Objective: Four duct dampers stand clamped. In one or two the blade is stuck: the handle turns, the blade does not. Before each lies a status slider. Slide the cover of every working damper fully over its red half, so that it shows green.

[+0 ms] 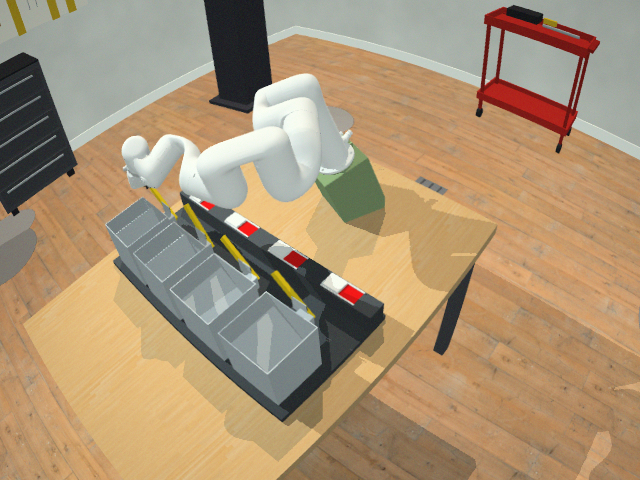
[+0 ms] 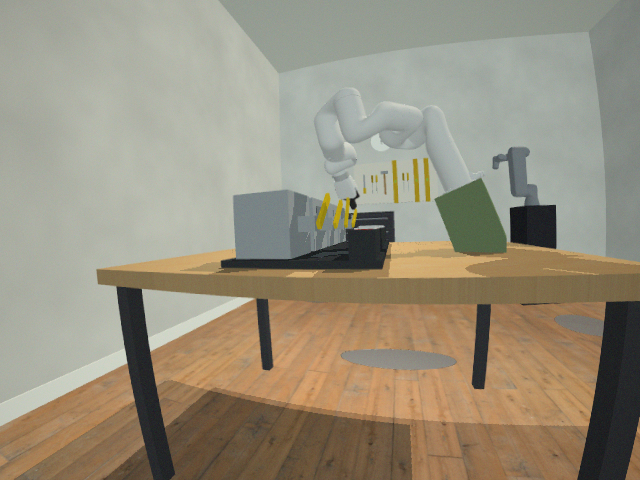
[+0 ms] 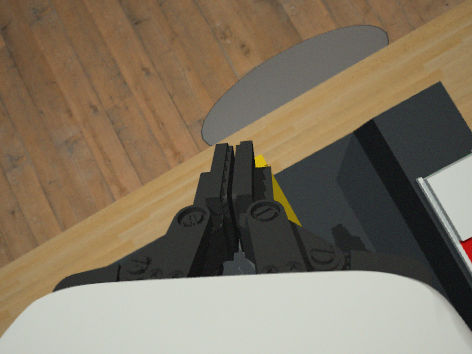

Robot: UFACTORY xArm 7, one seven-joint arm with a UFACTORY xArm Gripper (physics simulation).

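Where they show: gripper, fingertip midpoint: (image 2: 354,208) (image 3: 239,169); arm's base at its link origin: (image 1: 334,158) (image 2: 460,191).
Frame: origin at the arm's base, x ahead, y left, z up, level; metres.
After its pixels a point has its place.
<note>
Four grey box dampers (image 1: 135,227) @[x 0.503, y -0.360, z -0.042 m] (image 1: 168,253) @[x 0.515, y -0.180, z -0.038 m] (image 1: 209,291) @[x 0.528, y -0.015, z -0.065 m] (image 1: 268,341) @[x 0.551, y 0.189, z -0.079 m] stand in a row, each with a yellow handle. The far-left handle (image 1: 162,202) @[x 0.376, y -0.376, z -0.050 m] (image 3: 282,200) @[x 0.362, y -0.423, z -0.024 m] leans like the others. My gripper (image 1: 148,187) @[x 0.369, y -0.447, z -0.010 m] (image 2: 354,202) @[x 0.369, y -0.447, z -0.010 m] (image 3: 239,169) @[x 0.369, y -0.447, z -0.010 m] is shut and empty, right beside this handle's upper end; contact cannot be told. The far-left blade cannot be made out. Each status slider shows a white cover (image 1: 235,221) @[x 0.280, y -0.157, z -0.103 m] (image 1: 336,282) @[x 0.310, y 0.209, z -0.103 m] (image 3: 452,192) @[x 0.262, y -0.356, z -0.103 m] beside a red half (image 1: 207,205) @[x 0.267, y -0.294, z -0.111 m] (image 1: 248,228) @[x 0.275, y -0.111, z -0.111 m] (image 1: 295,258) @[x 0.295, y 0.071, z -0.111 m] (image 1: 352,293) @[x 0.313, y 0.258, z -0.111 m]. The arm partly hides the far-left slider.
The sliders lie on a raised black rail (image 1: 320,273) @[x 0.302, y 0.155, z -0.111 m] along the dampers' black base (image 1: 338,347) @[x 0.431, y 0.294, z -0.174 m]. The base stands on a wooden table (image 1: 77,330) @[x 0.840, y -0.364, z -0.191 m] (image 2: 423,287) @[x 0.226, y 0.438, z -0.207 m]. The arm rises from a green block (image 1: 354,193) @[x 0.015, y 0.077, z -0.089 m] (image 2: 473,219) @[x -0.004, y 0.087, z -0.095 m] behind the rail. A red cart (image 1: 527,105) stands away on the floor.
</note>
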